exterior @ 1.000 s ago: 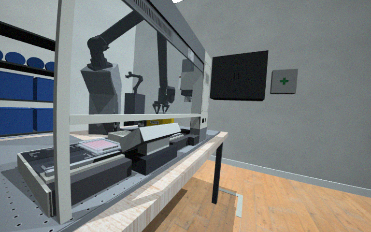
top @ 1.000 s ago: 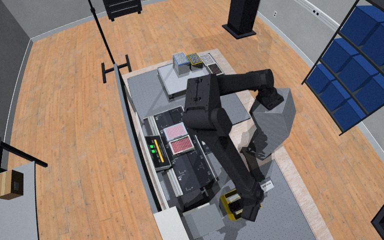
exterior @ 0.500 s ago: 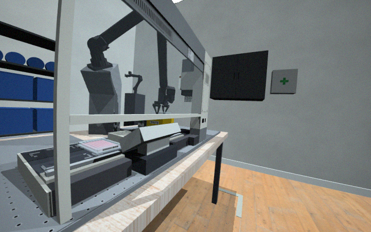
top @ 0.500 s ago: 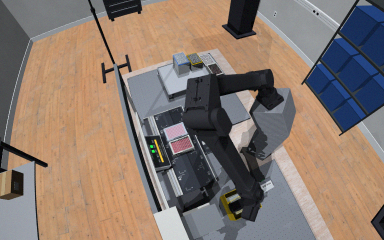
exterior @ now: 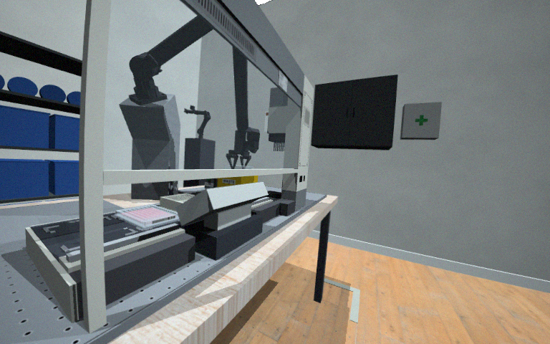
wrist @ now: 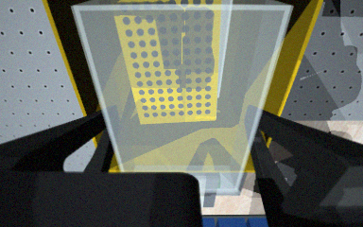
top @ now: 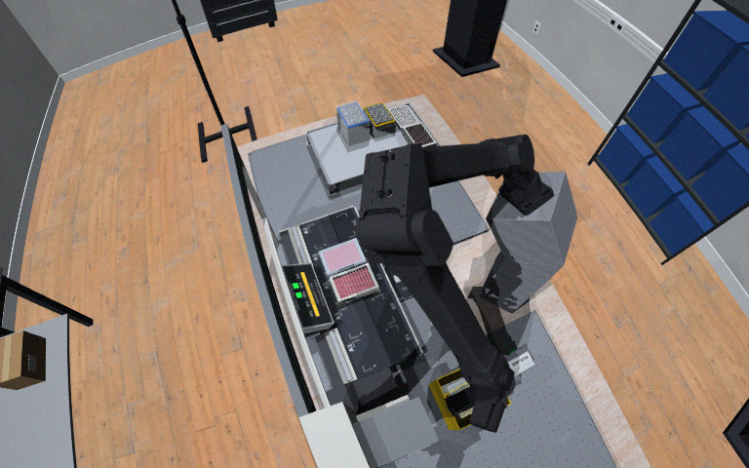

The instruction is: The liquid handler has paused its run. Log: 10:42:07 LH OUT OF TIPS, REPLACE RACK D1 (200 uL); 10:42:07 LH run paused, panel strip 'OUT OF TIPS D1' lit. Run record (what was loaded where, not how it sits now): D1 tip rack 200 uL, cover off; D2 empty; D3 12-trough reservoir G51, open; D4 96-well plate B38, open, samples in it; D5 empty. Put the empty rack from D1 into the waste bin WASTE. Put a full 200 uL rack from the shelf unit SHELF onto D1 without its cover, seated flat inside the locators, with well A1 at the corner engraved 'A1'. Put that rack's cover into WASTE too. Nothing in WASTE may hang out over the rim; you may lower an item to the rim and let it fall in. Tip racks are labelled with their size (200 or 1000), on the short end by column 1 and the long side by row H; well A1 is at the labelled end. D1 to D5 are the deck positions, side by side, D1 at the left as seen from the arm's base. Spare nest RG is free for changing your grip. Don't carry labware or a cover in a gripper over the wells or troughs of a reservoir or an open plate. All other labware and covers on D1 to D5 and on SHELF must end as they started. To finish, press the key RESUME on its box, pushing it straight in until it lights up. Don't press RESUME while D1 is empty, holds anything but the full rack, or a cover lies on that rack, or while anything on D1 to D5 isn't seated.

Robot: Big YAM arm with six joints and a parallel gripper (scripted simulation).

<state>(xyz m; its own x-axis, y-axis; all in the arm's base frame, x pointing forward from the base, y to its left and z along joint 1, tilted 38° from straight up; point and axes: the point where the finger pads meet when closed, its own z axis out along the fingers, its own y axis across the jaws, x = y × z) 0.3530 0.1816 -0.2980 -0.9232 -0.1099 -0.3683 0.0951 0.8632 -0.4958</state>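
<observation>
My hand is 8 cm above the yellow tip rack, 2 cm short of it and 1 cm to the right of it. Round my hand: yellow waste bin (11 cm below); then resume box (17 cm behind, 8 cm below, 1 cm to the right); then clear tip-rack cover (1 cm above).
</observation>
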